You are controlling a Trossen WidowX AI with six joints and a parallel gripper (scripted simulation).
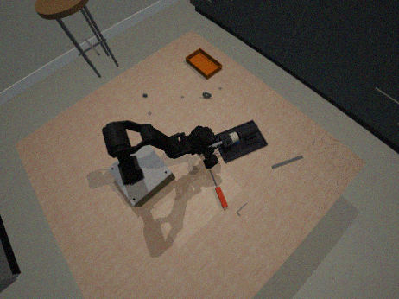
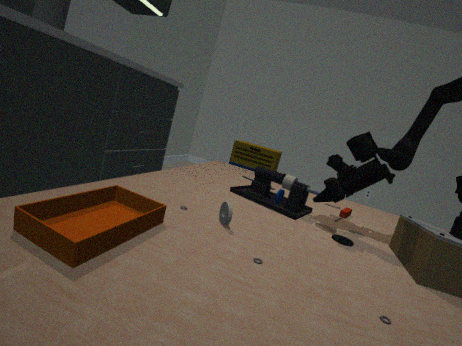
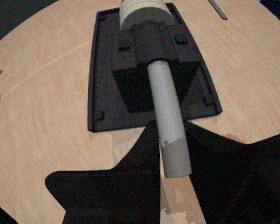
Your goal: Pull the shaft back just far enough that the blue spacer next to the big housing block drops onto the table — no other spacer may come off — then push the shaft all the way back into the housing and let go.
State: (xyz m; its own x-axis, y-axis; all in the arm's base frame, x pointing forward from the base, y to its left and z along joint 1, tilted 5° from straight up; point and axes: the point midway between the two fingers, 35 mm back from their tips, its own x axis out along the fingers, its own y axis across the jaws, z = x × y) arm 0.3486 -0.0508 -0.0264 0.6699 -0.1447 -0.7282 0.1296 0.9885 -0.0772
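Right now my gripper tip is 30 mm short of the grey shaft and 20 mm below it. The rest, counted from my gripper tip: blue spacer (110 mm ahead, 10 mm to the right, 30 mm below); then dark fixture base (140 mm ahead, 20 mm to the right, 10 mm below); then pale spacer (80 mm ahead, 10 mm to the right, 20 mm above).
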